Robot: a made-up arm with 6 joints.
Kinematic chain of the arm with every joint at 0, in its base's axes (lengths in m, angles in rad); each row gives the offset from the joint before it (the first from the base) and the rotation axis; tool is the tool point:
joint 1: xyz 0 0 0.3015 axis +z
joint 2: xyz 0 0 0 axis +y
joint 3: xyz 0 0 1.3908 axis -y
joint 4: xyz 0 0 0 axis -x
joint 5: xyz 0.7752 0 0 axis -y
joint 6: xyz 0 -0.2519 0 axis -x
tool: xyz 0 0 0
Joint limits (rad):
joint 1: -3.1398..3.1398
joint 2: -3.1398..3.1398
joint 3: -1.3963..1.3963
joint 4: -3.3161..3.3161
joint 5: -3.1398..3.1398
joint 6: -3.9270..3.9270
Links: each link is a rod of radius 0.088 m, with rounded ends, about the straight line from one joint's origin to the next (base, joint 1, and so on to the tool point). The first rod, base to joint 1, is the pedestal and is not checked.
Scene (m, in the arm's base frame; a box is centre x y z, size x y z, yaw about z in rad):
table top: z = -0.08
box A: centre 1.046 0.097 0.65 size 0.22 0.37 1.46 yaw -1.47
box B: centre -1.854 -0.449 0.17 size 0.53 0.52 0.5 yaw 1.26
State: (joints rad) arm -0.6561 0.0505 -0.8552 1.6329 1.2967 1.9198
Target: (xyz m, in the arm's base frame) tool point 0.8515 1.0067 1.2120
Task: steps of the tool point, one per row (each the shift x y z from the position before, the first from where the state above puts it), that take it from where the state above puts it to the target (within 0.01 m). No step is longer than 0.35 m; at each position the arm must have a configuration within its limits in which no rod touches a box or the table.
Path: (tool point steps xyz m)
1: 0.0219 0.2435 -0.0031
2: -0.0627 0.2179 -0.0119
3: -0.1302 0.1651 -0.0205
4: -0.1715 0.0929 -0.0287
5: 0.2578 0.1848 0.0757
6: 0.2047 0.2506 0.0131
7: 0.1305 0.2949 -0.0483

